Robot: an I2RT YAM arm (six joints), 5 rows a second.
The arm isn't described. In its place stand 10 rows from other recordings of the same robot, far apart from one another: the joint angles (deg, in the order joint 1, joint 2, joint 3, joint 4, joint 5, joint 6), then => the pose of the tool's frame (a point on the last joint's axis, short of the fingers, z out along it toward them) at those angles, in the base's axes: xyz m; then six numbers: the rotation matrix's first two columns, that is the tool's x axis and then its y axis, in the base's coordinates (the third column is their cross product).
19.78, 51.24, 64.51, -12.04, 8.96, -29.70 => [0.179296 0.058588 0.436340 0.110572 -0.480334 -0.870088 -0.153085 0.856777 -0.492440]
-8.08, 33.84, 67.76, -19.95, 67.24, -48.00 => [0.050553 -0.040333 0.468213 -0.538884 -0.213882 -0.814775 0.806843 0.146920 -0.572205]
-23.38, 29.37, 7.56, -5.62, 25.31, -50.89 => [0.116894 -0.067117 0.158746 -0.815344 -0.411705 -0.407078 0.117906 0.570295 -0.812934]
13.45, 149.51, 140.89, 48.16, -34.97, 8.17 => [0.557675 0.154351 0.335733 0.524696 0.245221 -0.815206 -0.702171 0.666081 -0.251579]
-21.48, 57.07, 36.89, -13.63, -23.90, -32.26 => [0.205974 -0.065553 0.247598 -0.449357 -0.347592 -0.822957 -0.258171 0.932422 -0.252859]
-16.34, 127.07, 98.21, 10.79, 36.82, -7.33 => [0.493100 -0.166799 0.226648 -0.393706 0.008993 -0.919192 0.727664 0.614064 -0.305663]
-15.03, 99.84, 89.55, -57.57, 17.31, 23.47 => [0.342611 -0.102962 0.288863 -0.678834 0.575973 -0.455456 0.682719 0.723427 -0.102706]
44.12, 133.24, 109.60, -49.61, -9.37, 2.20 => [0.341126 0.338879 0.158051 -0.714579 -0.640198 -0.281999 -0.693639 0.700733 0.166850]
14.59, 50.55, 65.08, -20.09, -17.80, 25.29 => [0.173148 0.056315 0.426451 -0.313025 0.338825 -0.887250 -0.443024 0.774244 0.451970]
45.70, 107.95, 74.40, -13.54, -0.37, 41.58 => [0.288508 0.295975 0.198980 -0.859653 0.069306 -0.506156 -0.198157 0.867958 0.455394]
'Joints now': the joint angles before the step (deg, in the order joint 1, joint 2, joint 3, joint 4, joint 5, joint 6). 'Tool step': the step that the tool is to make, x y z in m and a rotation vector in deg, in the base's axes. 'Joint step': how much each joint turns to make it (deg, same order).
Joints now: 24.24, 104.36, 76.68, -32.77, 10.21, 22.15
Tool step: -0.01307, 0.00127, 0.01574, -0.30, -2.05, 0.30
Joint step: 1.13, -3.67, -1.27, -0.69, 1.40, 0.15
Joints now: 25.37, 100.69, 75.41, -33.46, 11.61, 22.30
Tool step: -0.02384, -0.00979, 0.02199, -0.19, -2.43, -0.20
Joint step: 0.36, -6.96, -3.36, -1.45, 1.33, -0.18
